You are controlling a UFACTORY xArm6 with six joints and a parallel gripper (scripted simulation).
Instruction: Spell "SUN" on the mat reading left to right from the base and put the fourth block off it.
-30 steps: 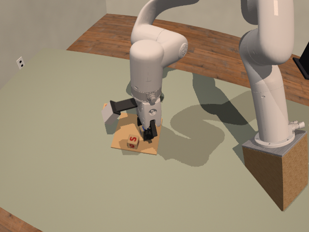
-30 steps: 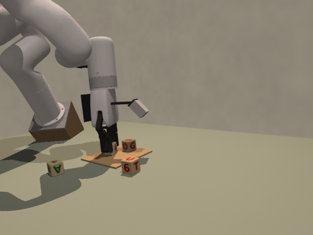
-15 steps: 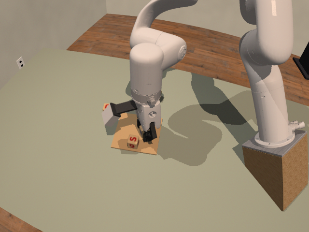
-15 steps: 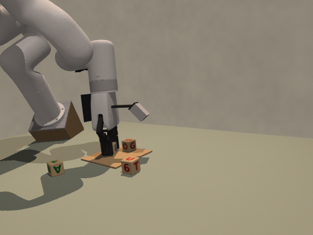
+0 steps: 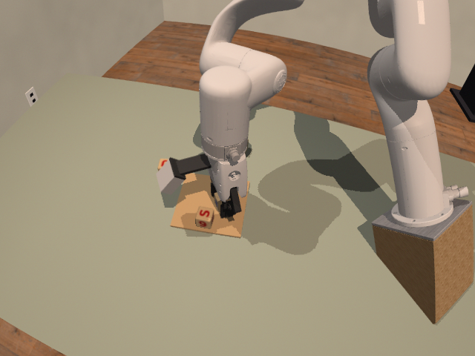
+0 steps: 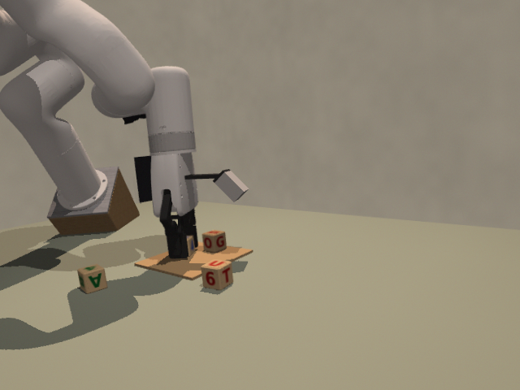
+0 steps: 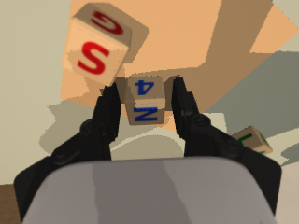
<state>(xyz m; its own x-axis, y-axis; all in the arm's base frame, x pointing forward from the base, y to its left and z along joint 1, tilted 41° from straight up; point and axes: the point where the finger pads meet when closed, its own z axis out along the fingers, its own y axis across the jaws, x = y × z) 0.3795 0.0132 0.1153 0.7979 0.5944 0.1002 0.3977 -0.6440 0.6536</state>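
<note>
My hand is 1 cm above the N block. The rest, counted from my hand: U block: 14 cm ahead, 8 cm to the right, 1 cm below; tan mat: 2 cm below, 2 cm ahead; S block: 4 cm to the left, 3 cm ahead, 1 cm below.
</note>
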